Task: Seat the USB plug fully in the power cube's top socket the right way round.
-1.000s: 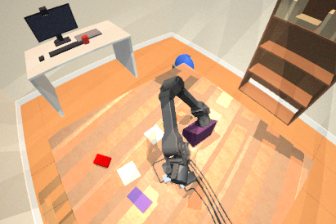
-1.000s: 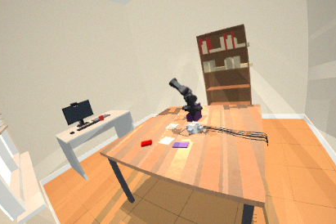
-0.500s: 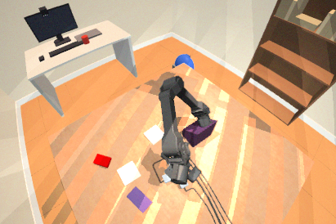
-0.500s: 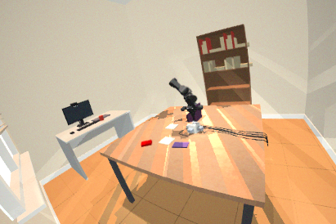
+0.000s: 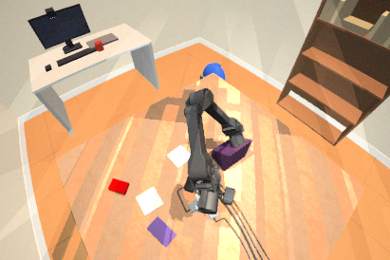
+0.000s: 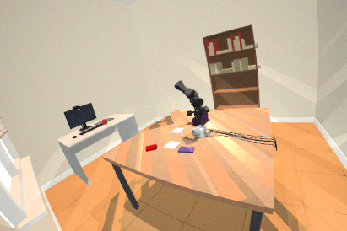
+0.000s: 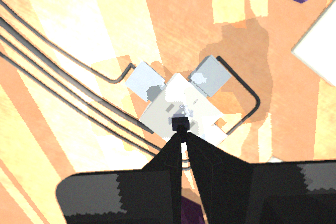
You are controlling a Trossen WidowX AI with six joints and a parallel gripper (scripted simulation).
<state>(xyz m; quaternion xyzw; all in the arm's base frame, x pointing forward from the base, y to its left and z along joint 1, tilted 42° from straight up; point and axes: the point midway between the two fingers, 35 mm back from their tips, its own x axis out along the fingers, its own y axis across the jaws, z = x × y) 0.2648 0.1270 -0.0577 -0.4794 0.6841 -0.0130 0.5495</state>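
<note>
My gripper tip is now 2 cm above the black USB plug. From my gripper tip the other things lie so: red block (34 cm ahead, 29 cm to the right, 13 cm below); then light purple block (24 cm ahead, 13 cm below, 1 cm to the left).
</note>
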